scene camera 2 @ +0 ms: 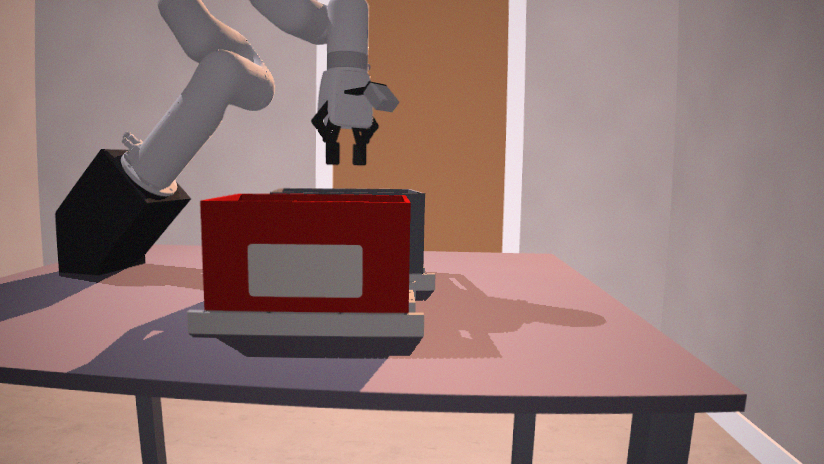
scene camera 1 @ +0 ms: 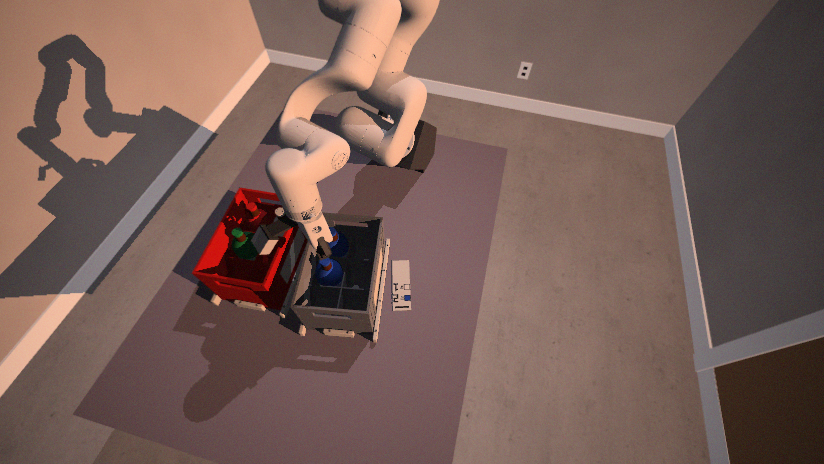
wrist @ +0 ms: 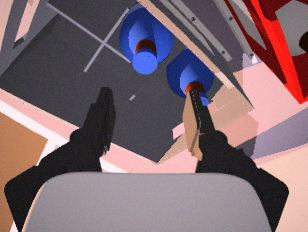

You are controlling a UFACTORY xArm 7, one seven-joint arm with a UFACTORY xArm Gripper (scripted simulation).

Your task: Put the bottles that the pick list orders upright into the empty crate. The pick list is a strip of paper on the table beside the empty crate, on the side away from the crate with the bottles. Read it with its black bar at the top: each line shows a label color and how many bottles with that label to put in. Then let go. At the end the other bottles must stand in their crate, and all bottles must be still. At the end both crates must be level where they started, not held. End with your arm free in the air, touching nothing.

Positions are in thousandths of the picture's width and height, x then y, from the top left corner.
My gripper shows in scene camera 2 (421, 357), in scene camera 1 (388, 531) and in the wrist view (485, 442). A grey crate shows in scene camera 2 (505, 572), in scene camera 1 (440, 579) and in the wrist view (167, 235).
